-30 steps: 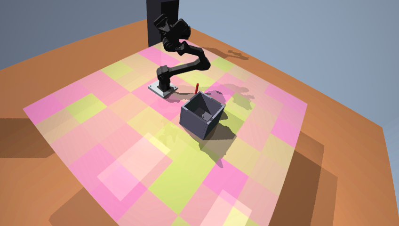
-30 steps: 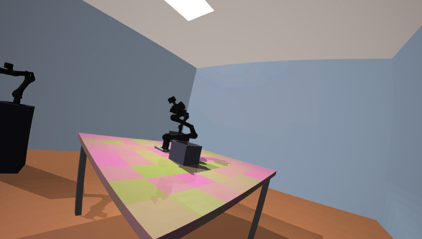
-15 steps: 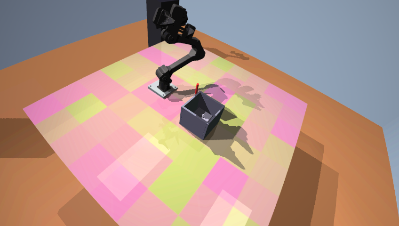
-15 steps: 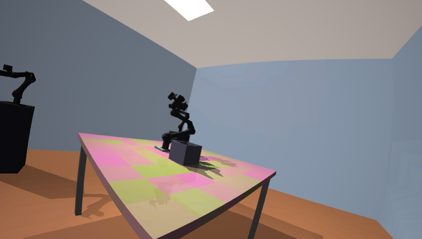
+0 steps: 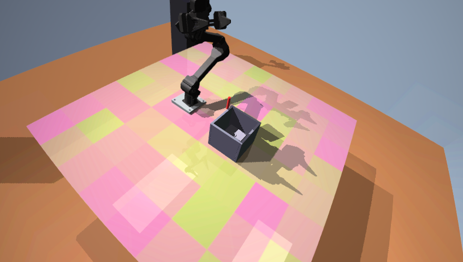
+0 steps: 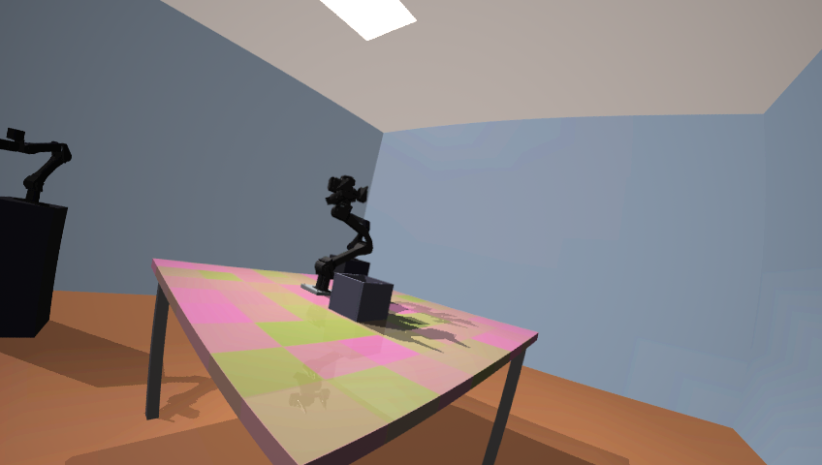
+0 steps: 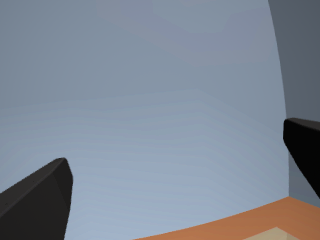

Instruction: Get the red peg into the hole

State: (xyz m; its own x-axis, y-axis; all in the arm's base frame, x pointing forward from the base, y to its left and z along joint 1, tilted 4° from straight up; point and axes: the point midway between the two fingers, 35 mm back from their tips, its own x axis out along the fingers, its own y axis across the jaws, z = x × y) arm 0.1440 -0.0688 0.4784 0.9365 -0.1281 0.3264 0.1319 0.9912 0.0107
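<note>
Right now my gripper tip is 460 mm above the red peg, 180 mm to the right of it and 30 mm past it.
</note>
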